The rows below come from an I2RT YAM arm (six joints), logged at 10 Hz.
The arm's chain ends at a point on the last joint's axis. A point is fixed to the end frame.
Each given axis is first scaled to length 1.
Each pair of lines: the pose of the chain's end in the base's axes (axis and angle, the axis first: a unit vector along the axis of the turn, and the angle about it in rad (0 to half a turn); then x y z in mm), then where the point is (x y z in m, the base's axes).
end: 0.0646 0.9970 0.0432 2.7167 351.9 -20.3 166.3
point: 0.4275 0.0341 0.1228
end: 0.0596 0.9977 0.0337 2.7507 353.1 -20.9 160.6
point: 0.4268 0.0332 0.1135
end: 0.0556 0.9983 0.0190 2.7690 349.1 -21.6 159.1
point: 0.4217 0.0313 0.1090
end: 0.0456 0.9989 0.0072 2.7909 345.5 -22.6 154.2
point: 0.4160 0.0301 0.1011
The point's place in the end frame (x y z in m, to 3 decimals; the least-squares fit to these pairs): -0.043 0.057 0.074
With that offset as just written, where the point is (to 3 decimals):
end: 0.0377 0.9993 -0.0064 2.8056 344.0 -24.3 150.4
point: 0.413 0.028 0.095
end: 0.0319 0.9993 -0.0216 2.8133 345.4 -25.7 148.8
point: 0.414 0.025 0.091
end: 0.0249 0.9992 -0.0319 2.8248 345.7 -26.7 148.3
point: 0.413 0.023 0.088
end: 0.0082 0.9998 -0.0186 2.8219 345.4 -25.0 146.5
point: 0.411 0.029 0.088
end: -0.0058 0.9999 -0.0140 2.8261 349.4 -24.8 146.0
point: 0.413 0.031 0.087
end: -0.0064 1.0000 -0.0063 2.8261 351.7 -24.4 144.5
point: 0.415 0.032 0.087
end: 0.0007 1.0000 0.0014 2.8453 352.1 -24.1 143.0
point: 0.415 0.033 0.085
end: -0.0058 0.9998 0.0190 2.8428 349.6 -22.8 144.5
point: 0.411 0.037 0.089
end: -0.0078 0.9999 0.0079 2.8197 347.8 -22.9 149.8
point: 0.411 0.036 0.094
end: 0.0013 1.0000 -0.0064 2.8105 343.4 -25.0 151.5
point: 0.408 0.031 0.095
